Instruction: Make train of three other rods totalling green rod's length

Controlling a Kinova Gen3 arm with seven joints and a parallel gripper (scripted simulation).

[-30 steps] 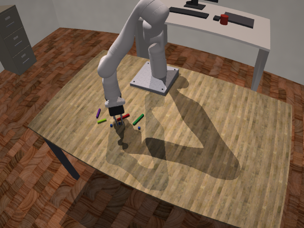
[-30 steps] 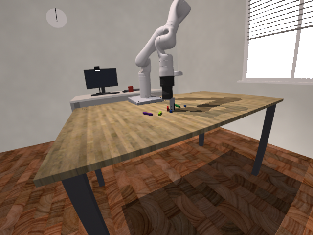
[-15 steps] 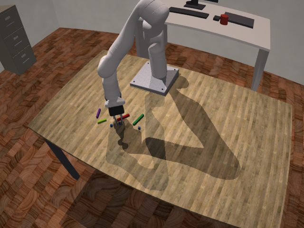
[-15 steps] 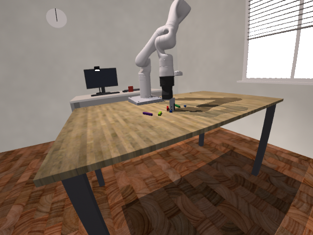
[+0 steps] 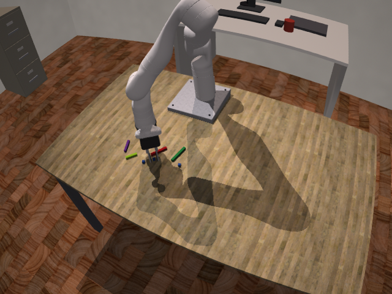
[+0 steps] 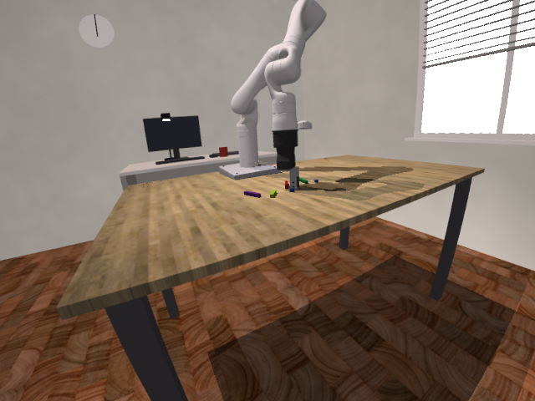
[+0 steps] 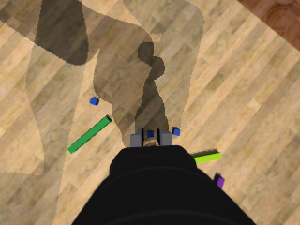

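My hand is 40 mm past the red rod, 10 mm to the left of it and 10 mm above it. From my hand the other things lie so: green rod (70 mm behind, 70 mm to the left, 10 mm below); purple rod (150 mm to the right, 10 mm below); lime rod (40 mm ahead, 90 mm to the right, 10 mm below).
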